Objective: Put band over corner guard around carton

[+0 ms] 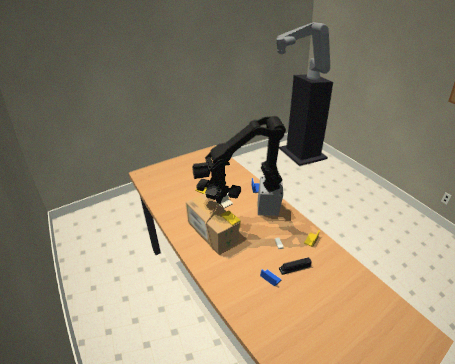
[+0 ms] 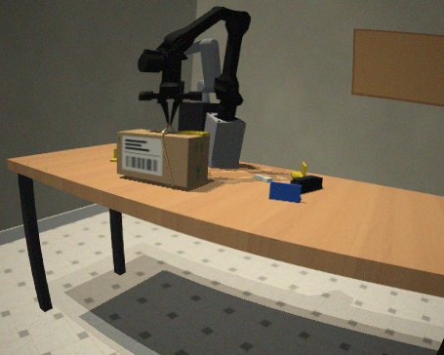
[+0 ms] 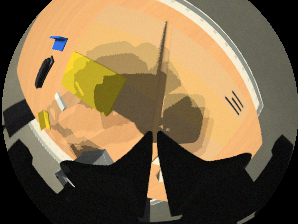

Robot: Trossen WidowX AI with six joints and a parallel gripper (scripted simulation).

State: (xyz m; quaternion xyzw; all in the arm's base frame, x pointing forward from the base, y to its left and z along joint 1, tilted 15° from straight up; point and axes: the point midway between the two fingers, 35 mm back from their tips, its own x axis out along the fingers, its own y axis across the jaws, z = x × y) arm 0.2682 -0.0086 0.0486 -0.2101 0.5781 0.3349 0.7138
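My hand is 90 mm to the right of the yellow corner guard, 60 mm above it and 20 mm past it. From my hand the other things lie so: brown carton 120 mm below, 40 mm ahead, 20 mm to the left; then white piece 210 mm to the left, 210 mm behind, 190 mm below; then yellow guard 370 mm behind, 260 mm to the left, 180 mm below.
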